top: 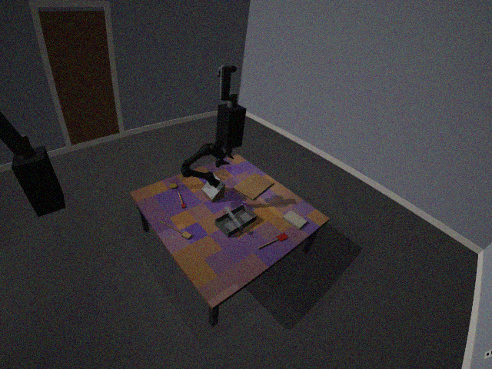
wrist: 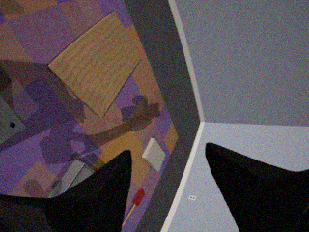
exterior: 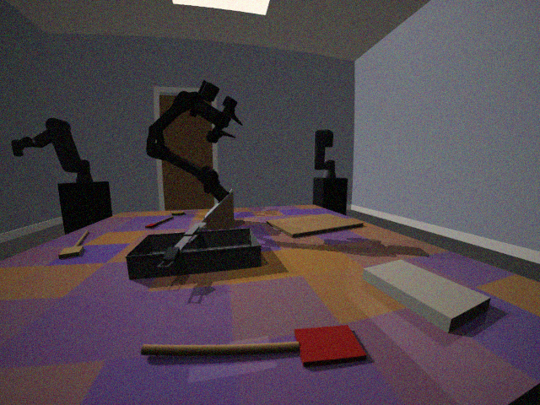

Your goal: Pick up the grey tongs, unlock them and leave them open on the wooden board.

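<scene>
My gripper tip is now 37 cm above the roasting tin, 28 cm short of it and 12 cm to the left of it. The rest, counted from my gripper tip: wooden board (39 cm below, 32 cm to the left, 2 cm behind); then white block (54 cm ahead, 38 cm below, 32 cm to the left); then red spatula (60 cm ahead, 39 cm below, 2 cm to the left).
</scene>
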